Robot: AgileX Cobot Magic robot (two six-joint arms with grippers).
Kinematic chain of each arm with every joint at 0, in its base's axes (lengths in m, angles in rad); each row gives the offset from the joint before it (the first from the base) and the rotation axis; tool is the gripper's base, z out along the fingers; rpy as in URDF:
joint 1: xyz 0 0 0.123 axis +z
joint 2: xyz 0 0 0 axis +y
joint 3: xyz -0.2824 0 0.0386 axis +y
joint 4: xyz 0.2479 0 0.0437 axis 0.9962 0 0.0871
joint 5: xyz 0 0 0 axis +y
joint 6: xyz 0.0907 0 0.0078 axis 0.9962 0 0.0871
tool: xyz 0 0 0 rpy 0 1.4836 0
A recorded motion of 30 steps. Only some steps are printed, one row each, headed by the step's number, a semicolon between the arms.
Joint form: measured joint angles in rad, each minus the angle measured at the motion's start. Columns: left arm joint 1, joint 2, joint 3, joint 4, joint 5, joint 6; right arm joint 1, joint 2, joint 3, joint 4, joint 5, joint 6.
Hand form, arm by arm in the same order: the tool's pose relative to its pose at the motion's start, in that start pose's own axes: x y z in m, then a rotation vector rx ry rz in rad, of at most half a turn. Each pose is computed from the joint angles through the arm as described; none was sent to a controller.
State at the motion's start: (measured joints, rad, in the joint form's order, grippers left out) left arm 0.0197 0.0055 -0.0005 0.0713 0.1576 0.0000; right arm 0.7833 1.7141 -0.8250 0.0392 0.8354 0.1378
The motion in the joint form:
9: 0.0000 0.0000 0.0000 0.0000 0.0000 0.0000; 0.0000 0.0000 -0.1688 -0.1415 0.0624 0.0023
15: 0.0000 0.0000 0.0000 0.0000 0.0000 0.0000; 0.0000 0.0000 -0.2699 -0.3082 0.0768 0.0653
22: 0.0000 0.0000 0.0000 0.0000 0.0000 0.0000; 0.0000 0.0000 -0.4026 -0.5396 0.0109 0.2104
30: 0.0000 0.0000 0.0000 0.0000 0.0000 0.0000; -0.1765 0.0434 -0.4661 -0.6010 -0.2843 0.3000
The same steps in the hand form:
9: 0.0000 0.0000 0.0000 0.0000 0.0000 0.0000; -0.0335 -0.0034 -0.0369 0.0951 -0.1209 -0.0850
15: 0.0000 0.0000 0.0000 0.0000 0.0000 0.0000; -0.0544 -0.0112 -0.0635 0.2179 -0.2332 -0.1078
22: 0.0000 0.0000 0.0000 0.0000 0.0000 0.0000; -0.0852 -0.0186 -0.1064 0.3511 -0.4835 -0.0813
30: 0.0000 0.0000 0.0000 0.0000 0.0000 0.0000; -0.1213 -0.0735 -0.1235 0.3098 -0.7679 0.0640

